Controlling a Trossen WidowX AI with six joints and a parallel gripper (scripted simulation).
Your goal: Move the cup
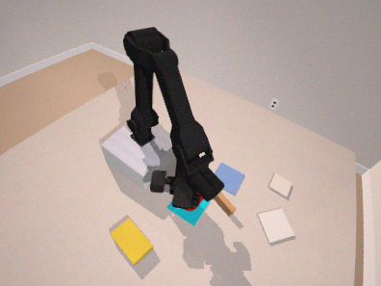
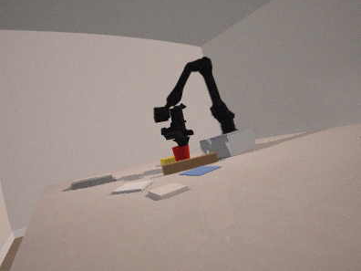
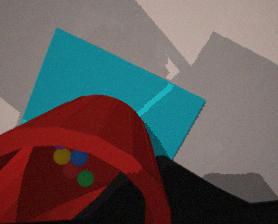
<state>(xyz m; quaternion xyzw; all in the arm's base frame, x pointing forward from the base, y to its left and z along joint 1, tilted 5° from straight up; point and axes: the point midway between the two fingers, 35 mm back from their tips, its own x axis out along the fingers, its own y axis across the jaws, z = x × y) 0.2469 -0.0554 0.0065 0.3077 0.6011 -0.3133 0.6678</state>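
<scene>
Now: the cyan pad 6 cm below my gripper tip, 2 cm to the left of it and 2 cm ahead of it. Also, from my gripper tip: brown wooden bar (11 cm to the left, 4 cm below, 4 cm ahead); then red cup (2 cm to the left, 2 cm ahead).
</scene>
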